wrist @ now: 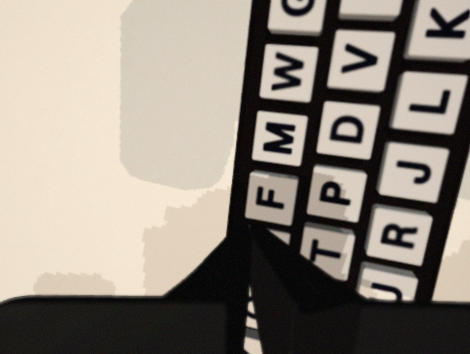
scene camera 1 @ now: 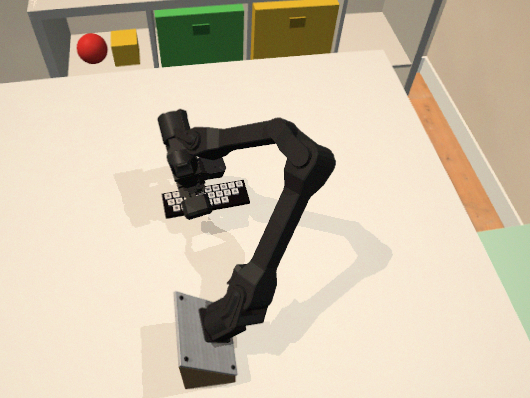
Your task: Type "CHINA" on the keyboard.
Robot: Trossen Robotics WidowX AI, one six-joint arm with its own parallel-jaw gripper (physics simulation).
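Places are measured from the arm's base along level axes (x right, y up, z back), in metres.
Pixels of known places: gripper, fingertip midpoint: (wrist: 248, 237) (scene camera 1: 193, 190); arm's base at its link origin: (scene camera 1: 213, 325).
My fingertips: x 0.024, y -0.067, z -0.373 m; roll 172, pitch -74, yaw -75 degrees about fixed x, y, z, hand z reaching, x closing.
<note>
Ahead of a thing's pixels: the offset from my fingertips to its top centre. Level surfaces: height alone.
The black keyboard {dx +0.025, dy +0.003, dz +0.025 m} (scene camera 1: 223, 192) (wrist: 348, 132) with white letter keys lies on the table, partly covered by the arm in the scene view. My gripper (scene camera 1: 196, 192) (wrist: 248, 237) is shut and empty, its tips over the keyboard's far row. In the wrist view the tips overlap a mostly hidden key beside the F key {dx +0.015, dy +0.003, dz +0.006 m} (wrist: 271, 198); its letter cannot be read. The M key {dx +0.034, dy +0.003, dz +0.006 m} (wrist: 280, 138), W key {dx +0.054, dy +0.003, dz +0.007 m} (wrist: 289, 73) and T key {dx +0.001, dy +0.003, dz +0.025 m} (wrist: 327, 250) show nearby. Another key between the dark fingers shows part of an unreadable letter. Whether the tips touch a key cannot be told.
The arm's metal base plate (scene camera 1: 205, 332) stands at the front of the table {dy -0.013 m} (scene camera 1: 75, 260). Behind the table a shelf unit (scene camera 1: 155, 35) holds a red ball (scene camera 1: 92, 48), a yellow block (scene camera 1: 126, 49), a green bin (scene camera 1: 201, 45) and a yellow bin (scene camera 1: 295, 37).
</note>
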